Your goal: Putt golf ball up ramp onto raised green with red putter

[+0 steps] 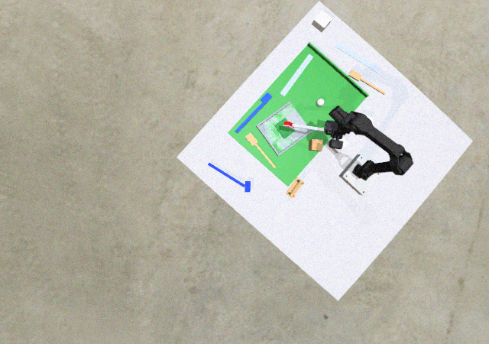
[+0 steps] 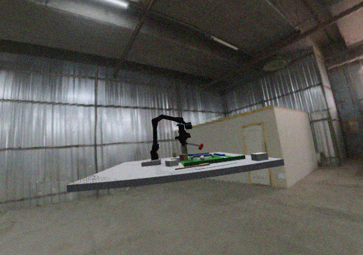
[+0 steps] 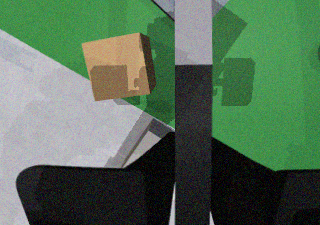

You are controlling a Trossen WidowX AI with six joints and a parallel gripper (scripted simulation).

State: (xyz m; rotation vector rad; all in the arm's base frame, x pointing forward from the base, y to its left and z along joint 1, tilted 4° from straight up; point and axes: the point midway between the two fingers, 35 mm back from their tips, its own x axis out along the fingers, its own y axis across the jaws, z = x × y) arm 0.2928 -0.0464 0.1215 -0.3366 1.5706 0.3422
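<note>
Right now the tan cube is 80 mm to the left of my gripper tip and 110 mm below it. Round my gripper tip: white golf ball (120 mm ahead, 150 mm to the right, 120 mm below); green mat (190 mm ahead, 30 mm to the right, 150 mm below).
</note>
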